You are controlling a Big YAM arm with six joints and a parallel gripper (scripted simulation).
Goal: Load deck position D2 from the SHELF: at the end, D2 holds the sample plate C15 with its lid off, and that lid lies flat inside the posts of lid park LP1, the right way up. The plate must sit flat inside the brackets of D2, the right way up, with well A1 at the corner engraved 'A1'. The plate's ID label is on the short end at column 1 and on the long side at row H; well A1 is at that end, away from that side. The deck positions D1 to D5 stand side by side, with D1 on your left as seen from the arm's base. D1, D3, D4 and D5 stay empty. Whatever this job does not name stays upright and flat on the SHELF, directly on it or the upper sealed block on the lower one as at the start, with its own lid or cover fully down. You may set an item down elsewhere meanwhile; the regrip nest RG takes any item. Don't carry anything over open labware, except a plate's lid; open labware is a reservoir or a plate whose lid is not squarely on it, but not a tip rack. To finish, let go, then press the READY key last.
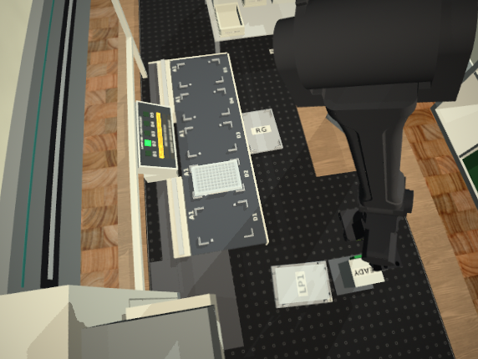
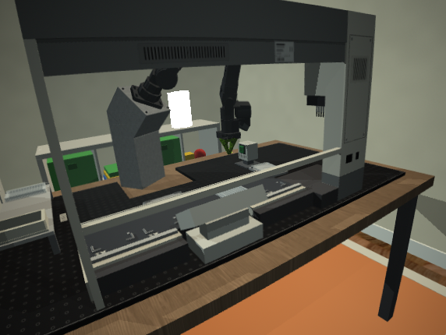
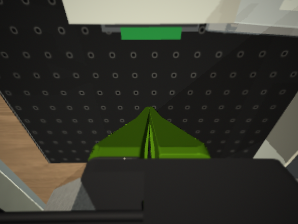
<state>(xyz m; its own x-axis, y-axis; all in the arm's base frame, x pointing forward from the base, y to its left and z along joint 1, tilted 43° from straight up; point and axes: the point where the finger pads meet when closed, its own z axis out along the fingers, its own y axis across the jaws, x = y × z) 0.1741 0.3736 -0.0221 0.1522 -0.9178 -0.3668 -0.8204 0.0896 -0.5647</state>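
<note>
My hand is 1 cm past the green-lit key and 7 cm to the right of it. Also, from my hand: sample plate: 34 cm ahead, 14 cm to the right, 3 cm below; then lid park LP1: 11 cm ahead, 13 cm to the left, 7 cm below; then clear plate lid: 11 cm ahead, 13 cm to the left, 6 cm below.
</note>
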